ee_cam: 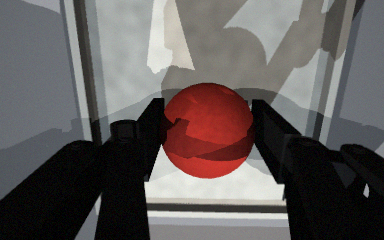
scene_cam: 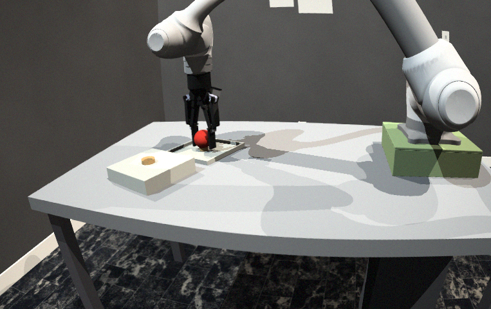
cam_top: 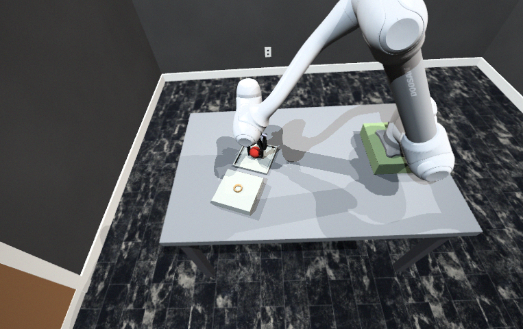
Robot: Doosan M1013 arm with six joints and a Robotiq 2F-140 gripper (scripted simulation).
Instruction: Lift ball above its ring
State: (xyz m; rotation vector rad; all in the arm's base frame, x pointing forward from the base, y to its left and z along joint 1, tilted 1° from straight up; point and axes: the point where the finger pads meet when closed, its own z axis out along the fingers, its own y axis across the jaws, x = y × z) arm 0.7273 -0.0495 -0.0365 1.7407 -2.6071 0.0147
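Now: the shallow white tray 4 cm below my hand. The rest, counted from my hand: red ball (right at my hand).
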